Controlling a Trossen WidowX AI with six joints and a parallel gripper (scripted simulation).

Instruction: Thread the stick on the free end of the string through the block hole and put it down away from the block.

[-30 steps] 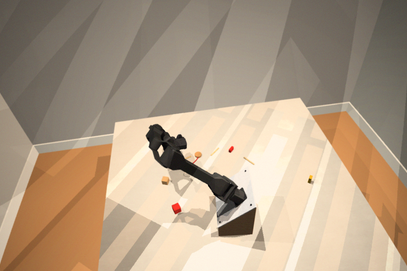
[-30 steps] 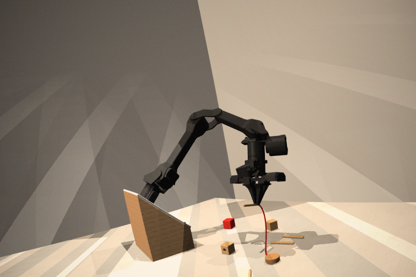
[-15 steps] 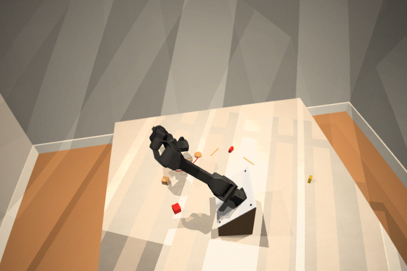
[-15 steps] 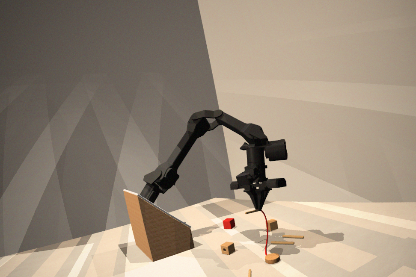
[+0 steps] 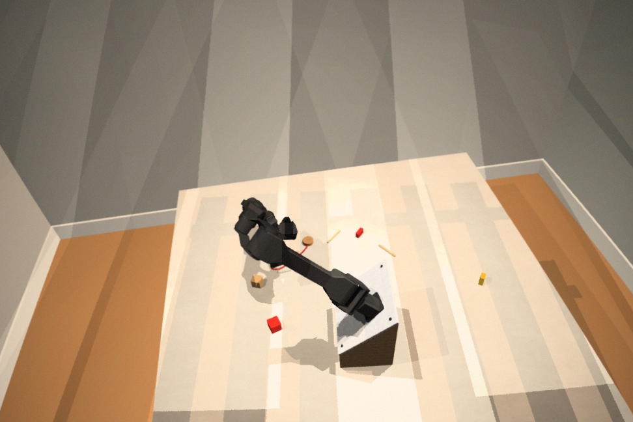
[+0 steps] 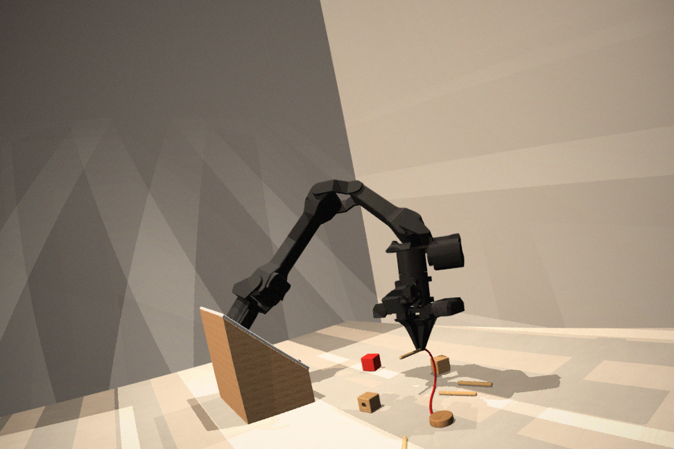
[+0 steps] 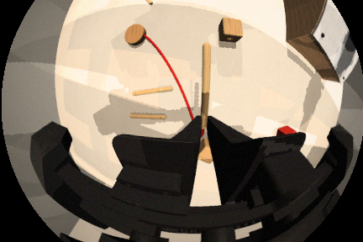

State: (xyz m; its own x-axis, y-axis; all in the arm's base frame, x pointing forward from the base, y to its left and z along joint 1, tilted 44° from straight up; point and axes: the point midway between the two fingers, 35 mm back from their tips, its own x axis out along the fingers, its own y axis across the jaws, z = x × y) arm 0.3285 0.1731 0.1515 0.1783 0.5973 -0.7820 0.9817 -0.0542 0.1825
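Now: gripper tip 90 mm to the right of the plain wooden cube, 70 mm above it and 30 mm past it. The rest, counted from my gripper tip: thin wooden stick (10 mm to the right); red cube (210 mm behind, 60 mm below, 50 mm to the left); round wooden button (120 mm to the right, 120 mm ahead, 80 mm below).
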